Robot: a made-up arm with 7 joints.
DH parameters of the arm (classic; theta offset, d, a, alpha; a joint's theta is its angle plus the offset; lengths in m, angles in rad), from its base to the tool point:
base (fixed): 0 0 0 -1.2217
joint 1: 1.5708 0 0 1.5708
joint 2: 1.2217 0 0 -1.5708
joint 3: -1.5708 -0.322 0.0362 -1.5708
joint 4: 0 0 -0.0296 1.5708
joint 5: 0 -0.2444 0 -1.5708
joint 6: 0 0 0 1.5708
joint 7: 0 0 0 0
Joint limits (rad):
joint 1: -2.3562..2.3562
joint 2: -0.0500..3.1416
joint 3: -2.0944..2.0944
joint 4: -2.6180..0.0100
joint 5: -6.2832..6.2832
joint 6: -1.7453..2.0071
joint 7: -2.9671..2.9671
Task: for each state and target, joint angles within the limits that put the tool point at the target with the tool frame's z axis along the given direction. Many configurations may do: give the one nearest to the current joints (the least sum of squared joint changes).
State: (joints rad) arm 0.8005 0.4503 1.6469 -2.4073 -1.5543 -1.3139 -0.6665
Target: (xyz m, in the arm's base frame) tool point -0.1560 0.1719 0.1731 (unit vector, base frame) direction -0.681 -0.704 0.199
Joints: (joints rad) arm 1.4901 0.4717 2.0944 -2.3413 -1.3461 -0.8796 -0.6665
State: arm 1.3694 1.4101 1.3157 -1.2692 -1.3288 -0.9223 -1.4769
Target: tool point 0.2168 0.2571 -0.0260 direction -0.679 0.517 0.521
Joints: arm 0.4655 1.5312 0.3361 -2.1341 -1.1782 -0.5235 -1.4769
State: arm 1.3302 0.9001 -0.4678 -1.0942 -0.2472 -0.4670 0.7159
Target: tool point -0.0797 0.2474 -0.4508 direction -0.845 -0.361 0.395
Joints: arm 0.6338 0.4607 0.1133 -1.0835 0.1901 -0.5746 0.7159
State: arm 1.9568 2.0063 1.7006 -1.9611 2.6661 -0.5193 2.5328
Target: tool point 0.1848 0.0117 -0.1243 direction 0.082 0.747 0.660
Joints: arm 1.7197 2.7412 1.0482 -2.6161 3.1211 -0.3356 2.5328
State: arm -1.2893 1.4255 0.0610 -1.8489 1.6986 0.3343 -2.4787
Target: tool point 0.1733 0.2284 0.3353 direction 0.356 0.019 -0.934
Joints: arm -1.3964 1.2586 0.3628 -1.6203 1.4791 -0.2620 -2.4787
